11 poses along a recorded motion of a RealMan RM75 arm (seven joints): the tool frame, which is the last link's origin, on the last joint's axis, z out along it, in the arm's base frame.
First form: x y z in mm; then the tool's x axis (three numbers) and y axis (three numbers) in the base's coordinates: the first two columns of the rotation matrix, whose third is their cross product.
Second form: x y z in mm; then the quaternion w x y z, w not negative. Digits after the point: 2 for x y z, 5 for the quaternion.
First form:
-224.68 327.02 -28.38 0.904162 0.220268 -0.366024 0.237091 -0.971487 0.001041
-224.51 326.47 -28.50 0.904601 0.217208 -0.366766 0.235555 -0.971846 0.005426
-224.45 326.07 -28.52 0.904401 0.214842 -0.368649 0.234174 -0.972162 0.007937
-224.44 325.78 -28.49 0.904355 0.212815 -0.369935 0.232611 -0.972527 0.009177
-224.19 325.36 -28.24 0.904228 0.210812 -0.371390 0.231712 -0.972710 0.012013
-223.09 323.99 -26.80 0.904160 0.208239 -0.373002 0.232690 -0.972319 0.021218
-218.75 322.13 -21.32 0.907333 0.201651 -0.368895 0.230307 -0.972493 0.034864
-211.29 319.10 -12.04 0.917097 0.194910 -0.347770 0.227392 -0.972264 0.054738
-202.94 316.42 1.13 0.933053 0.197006 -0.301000 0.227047 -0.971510 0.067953
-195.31 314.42 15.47 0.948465 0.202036 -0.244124 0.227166 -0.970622 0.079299
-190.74 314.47 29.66 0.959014 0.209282 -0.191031 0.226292 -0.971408 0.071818
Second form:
-224.68 327.02 -28.38 0.02275 0.97548 0.11721 -0.18488
-224.51 326.47 -28.50 0.02479 0.97554 0.11603 -0.18503
-224.45 326.07 -28.52 0.02600 0.97546 0.11508 -0.18589
-224.44 325.78 -28.49 0.02653 0.97544 0.11416 -0.18652
-224.19 325.36 -28.24 0.02792 0.97536 0.11343 -0.18714
-223.09 323.99 -26.80 0.03261 0.97520 0.11304 -0.18746
-218.75 322.13 -21.32 0.03880 0.97579 0.11067 -0.18462
-211.29 319.10 -12.04 0.04704 0.97792 0.10796 -0.17262
-202.94 316.42 1.13 0.05085 0.98180 0.10798 -0.14770
-195.31 314.42 15.47 0.05326 0.98559 0.10887 -0.11796
-190.74 314.47 29.66 0.04651 0.98861 0.11015 -0.09143

